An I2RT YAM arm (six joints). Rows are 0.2 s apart.
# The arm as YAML. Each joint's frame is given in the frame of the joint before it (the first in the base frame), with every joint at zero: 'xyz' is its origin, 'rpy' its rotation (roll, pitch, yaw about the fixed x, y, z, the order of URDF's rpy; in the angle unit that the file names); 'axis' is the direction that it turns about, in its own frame. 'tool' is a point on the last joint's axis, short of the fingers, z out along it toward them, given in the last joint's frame.
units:
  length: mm
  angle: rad
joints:
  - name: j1
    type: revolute
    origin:
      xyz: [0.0, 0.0, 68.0]
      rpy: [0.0, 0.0, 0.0]
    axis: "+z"
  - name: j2
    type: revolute
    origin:
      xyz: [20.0, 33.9, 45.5]
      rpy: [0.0, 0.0, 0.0]
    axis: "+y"
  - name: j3
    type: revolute
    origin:
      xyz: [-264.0, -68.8, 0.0]
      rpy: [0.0, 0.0, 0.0]
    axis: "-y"
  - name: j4
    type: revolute
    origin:
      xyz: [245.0, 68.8, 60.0]
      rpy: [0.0, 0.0, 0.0]
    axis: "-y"
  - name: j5
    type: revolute
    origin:
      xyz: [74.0, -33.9, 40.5]
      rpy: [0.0, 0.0, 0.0]
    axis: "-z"
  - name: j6
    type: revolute
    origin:
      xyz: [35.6, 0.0, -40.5]
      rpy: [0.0, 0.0, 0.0]
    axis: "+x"
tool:
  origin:
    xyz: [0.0, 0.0, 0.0]
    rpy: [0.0, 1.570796, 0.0]
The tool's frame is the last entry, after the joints.
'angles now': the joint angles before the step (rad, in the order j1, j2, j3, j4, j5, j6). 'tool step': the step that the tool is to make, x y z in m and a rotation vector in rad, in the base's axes. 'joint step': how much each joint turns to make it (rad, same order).
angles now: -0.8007 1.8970 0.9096 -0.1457 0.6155 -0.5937
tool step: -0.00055 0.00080 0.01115 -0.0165 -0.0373 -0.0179
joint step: 0.0000 -0.0378 0.0008 -0.0167 -0.0060 0.0278
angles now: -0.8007 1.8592 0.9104 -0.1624 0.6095 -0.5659
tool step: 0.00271 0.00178 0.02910 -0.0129 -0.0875 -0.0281
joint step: 0.0068 -0.0794 0.0350 -0.0815 -0.0317 0.0670
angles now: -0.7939 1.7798 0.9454 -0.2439 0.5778 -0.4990
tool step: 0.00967 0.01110 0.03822 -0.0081 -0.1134 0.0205
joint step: 0.0393 -0.0977 0.0494 -0.0928 -0.0545 0.0619
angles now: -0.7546 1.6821 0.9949 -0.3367 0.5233 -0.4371
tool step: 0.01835 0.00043 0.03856 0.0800 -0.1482 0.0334
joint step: 0.0244 -0.0181 0.1472 -0.1473 -0.1400 0.0848
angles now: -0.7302 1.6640 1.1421 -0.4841 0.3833 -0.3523
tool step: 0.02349 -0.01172 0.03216 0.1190 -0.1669 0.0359
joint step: 0.0016 0.0571 0.1964 -0.1180 -0.1865 0.0834
